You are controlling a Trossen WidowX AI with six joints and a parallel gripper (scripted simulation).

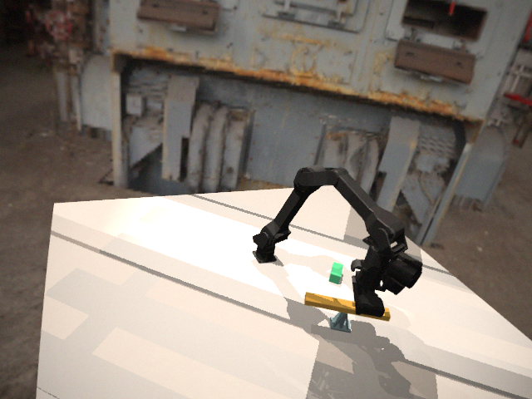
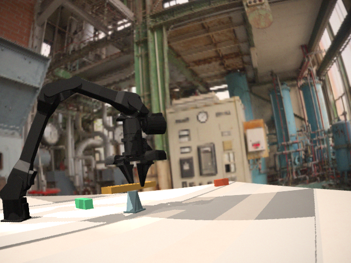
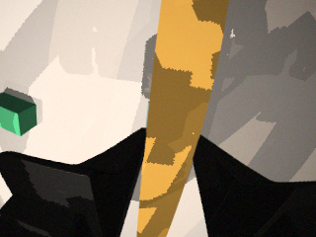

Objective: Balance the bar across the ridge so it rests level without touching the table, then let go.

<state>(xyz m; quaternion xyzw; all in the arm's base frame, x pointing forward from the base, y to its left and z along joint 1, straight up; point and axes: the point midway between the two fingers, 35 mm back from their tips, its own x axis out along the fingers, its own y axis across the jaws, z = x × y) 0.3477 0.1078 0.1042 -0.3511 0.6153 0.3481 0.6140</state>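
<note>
Now: the bar 2 cm to the right of my gripper tip and 1 cm behind it. From my gripper tip the other things lie so: green block (20 cm behind, 8 cm to the left, 5 cm below); red block (39 cm to the left, 39 cm ahead, 5 cm below).
</note>
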